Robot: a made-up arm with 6 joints.
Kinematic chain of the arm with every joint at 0, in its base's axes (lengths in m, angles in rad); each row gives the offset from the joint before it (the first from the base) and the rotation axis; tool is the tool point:
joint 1: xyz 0 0 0.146 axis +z
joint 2: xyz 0 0 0 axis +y
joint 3: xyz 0 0 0.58 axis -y
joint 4: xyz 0 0 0 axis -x
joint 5: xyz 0.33 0 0 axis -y
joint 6: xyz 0 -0.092 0 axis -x
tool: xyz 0 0 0
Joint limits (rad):
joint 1: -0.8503..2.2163
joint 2: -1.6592..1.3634
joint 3: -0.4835..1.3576
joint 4: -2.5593..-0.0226
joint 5: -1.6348..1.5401
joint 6: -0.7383..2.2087
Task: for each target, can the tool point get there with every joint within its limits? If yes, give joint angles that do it. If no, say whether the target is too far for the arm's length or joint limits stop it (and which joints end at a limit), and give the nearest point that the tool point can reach.
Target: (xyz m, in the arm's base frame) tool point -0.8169 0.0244 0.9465
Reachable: no: too far | nearest point -0.6495 0.0194 0.7825 | short by 0.234 m
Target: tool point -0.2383 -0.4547 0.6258
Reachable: yes | joints 1.1750 -1.3200 0.3410 -2.0766 0.8846 1.6742
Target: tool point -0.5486 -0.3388 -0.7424
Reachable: no: too far | nearest point -0.7739 -0.4779 0.1379 | short by 0.919 m
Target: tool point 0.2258 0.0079 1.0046
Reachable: yes | joints 0.4329 0.0523 1.1415 -0.3129 -0.0460 0.3008
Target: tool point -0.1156 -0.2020 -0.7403
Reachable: no: joint limits stop it (at a limit: joint 1, joint 2) | nearest point 0.2273 -0.3591 -0.0365 | short by 0.798 m
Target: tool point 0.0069 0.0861 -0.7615
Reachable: no: joint limits stop it (at a limit: joint 2) | nearest point 0.0337 0.4209 -0.0448 | short by 0.791 m
